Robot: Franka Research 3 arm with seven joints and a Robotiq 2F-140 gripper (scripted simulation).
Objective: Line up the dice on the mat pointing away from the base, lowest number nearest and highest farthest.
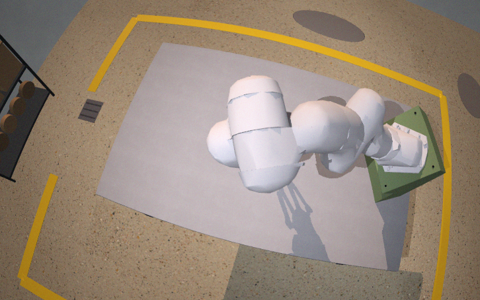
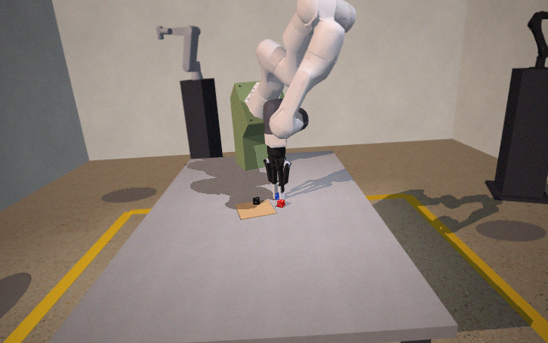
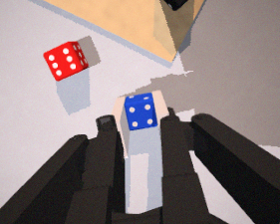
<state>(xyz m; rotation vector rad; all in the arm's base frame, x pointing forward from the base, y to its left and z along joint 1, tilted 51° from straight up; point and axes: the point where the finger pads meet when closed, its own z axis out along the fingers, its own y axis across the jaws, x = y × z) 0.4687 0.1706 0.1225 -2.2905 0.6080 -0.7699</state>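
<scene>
Now: the tan mat 120 mm ahead of my hand, 60 mm to the right of it and 30 mm below it. Round my hand: red die 70 mm ahead, 40 mm to the left, 20 mm below; black die 80 mm ahead, 70 mm to the right, 20 mm below; blue die 20 mm below.
</scene>
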